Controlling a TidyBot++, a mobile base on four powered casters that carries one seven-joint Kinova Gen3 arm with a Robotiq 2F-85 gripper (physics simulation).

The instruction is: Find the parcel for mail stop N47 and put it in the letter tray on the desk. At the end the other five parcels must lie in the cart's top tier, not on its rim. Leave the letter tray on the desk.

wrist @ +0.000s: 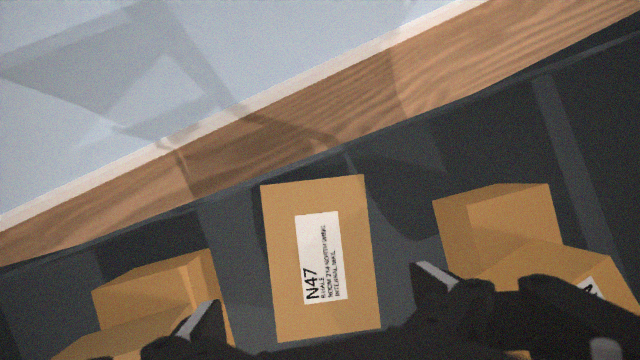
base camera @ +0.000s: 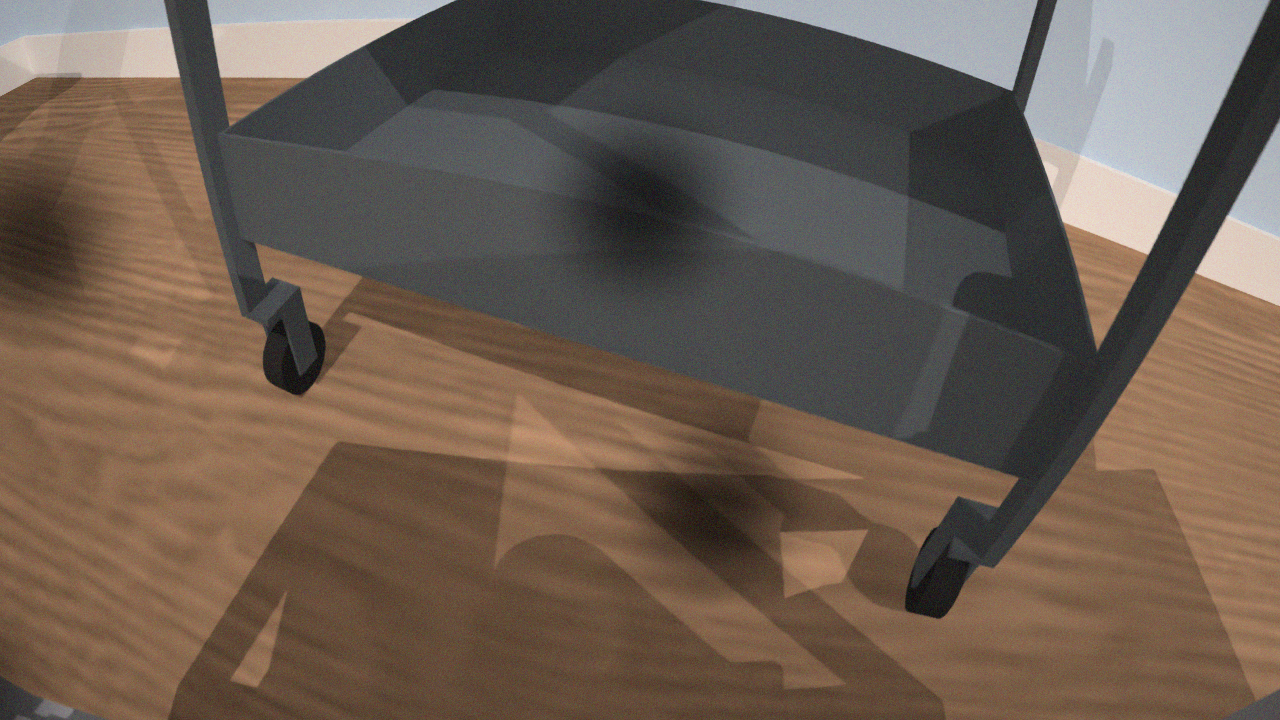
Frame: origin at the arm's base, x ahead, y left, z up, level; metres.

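Seen in the pictures: gripper, between the fingertips: (wrist: 319, 302).
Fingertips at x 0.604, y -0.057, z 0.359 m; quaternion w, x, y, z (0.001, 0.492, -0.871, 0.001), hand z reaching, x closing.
Note:
Pixels of each thing's top centre, then the offset from my fingertips to it. "pt": a spot on its surface instead. Level surfaces: height alone.
- parcel labelled N47, centre of its top: (wrist: 321, 257) dx +0.006, dy -0.010, dz -0.043 m
- cart's dark top tier, height of its surface: dz -0.093 m
- cart's lower tier, a spot on its surface: (base camera: 537, 295) pt dx -0.249, dy +0.094, dz -0.607 m
- front caster, a spot on its surface: (base camera: 293, 356) pt dx -0.183, dy +0.268, dz -0.719 m
The parcel labelled N47 (wrist: 320, 257) lies label up in the cart's dark top tier (wrist: 227, 240), in the middle of the wrist view and near the tier's far wall. My gripper (wrist: 319, 302) is open and empty, its fingertips apart on either side of the parcel's lower part in the picture; its height above the parcel is hard to tell. Two brown parcel shapes (wrist: 145, 295) show at the left. At the right, one parcel (wrist: 515, 215) stands behind another parcel (wrist: 545, 265) with a partly hidden label. The letter tray and desk do not show in either view.
The cart's lower tier (base camera: 537, 295) and its corner post (base camera: 1163, 232) fill much of the base view. A front caster (base camera: 293, 356) stands at the left and another caster (base camera: 939, 573) at the right. A pale blue wall (wrist: 75, 100) rises beyond the cart's far edge.

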